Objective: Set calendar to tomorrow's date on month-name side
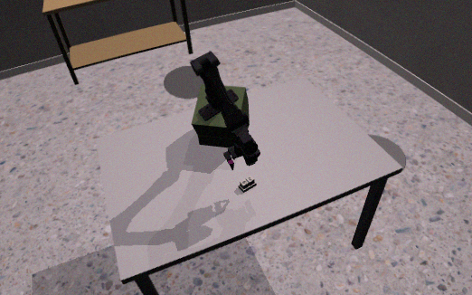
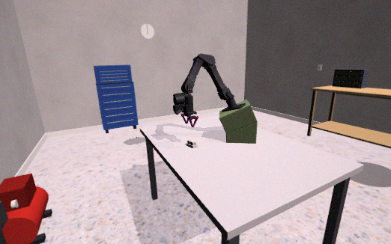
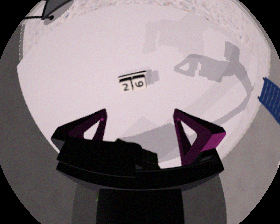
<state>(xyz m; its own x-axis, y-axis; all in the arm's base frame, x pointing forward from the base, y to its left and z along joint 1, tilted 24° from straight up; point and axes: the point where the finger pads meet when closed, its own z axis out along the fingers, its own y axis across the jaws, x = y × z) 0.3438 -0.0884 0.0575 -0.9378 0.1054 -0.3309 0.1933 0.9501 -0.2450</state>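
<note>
Right now the white cube is 13 cm below my hand. The rest, counted from my hand: calendar tray 15 cm below, 2 cm to the left.
</note>
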